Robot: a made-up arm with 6 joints.
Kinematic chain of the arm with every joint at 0, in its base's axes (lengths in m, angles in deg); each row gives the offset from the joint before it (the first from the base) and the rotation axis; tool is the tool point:
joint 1: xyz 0 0 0.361 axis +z
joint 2: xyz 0.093 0 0 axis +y
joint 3: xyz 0 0 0.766 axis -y
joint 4: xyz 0 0 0.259 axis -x
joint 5: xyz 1.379 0 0 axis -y
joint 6: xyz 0.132 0 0 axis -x
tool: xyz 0 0 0
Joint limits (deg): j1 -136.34..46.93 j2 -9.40..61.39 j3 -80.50..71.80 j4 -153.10..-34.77 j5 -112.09..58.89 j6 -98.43..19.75
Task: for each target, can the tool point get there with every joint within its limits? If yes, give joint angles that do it. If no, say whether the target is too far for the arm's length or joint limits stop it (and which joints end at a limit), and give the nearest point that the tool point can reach.
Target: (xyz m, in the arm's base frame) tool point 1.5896 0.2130 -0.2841
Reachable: yes | joints 7.31 44.93 -15.65 -105.53 -4.07 -19.14
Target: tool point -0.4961 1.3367 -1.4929
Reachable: no: joint limits stop it (at a limit: joint 1, joint 2) | nearest point 0.3838 0.5731 -0.7444 | short by 1.385 m
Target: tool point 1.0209 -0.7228 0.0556
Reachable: yes | joints -40.70 15.37 -40.58 -64.17 -82.36 -62.10
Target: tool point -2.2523 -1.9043 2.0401
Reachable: no: too far | nearest point -1.5123 -1.4146 1.5257 | short by 1.026 m
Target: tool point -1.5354 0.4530 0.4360
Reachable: no: joint limits stop it (at a limit: joint 1, joint 2, joint 5) | nearest point -0.8766 -0.6805 0.1852 | short by 1.335 m
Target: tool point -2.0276 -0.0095 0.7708
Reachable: no: joint limits stop it (at a limit: joint 1, joint 5) | nearest point -1.1440 -0.9355 0.7708 | short by 1.280 m
